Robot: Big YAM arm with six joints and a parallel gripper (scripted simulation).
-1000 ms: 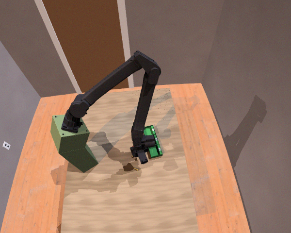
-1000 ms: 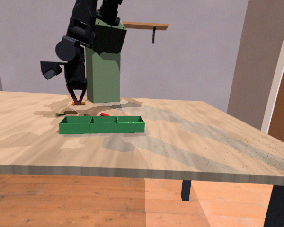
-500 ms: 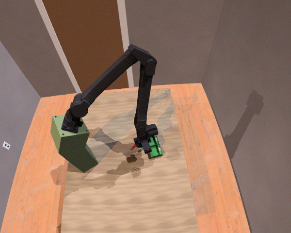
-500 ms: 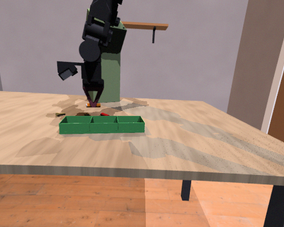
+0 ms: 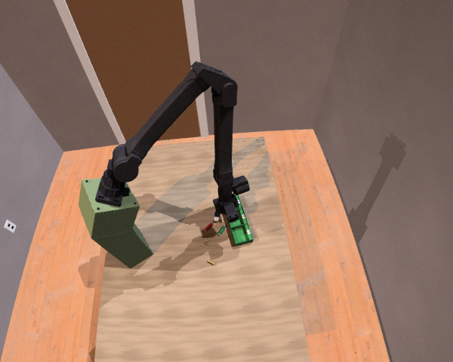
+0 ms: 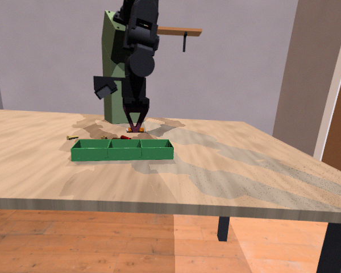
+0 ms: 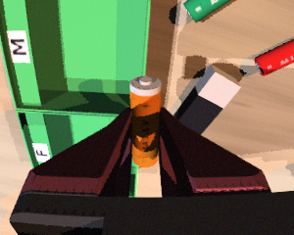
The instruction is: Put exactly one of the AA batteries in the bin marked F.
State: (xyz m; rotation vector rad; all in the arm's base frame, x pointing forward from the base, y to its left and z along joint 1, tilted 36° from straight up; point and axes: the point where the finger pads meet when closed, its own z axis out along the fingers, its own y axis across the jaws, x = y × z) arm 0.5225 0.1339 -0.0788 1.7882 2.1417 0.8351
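My gripper is now 5 cm short of the green three-compartment bin, 2 cm to the left of it and 5 cm above it. The rest, counted from my hand: black-and-white block (5 cm behind, 1 cm to the left, 6 cm below); then orange AA battery (right at my hand); then green battery (3 cm behind, 7 cm to the right, 6 cm below).
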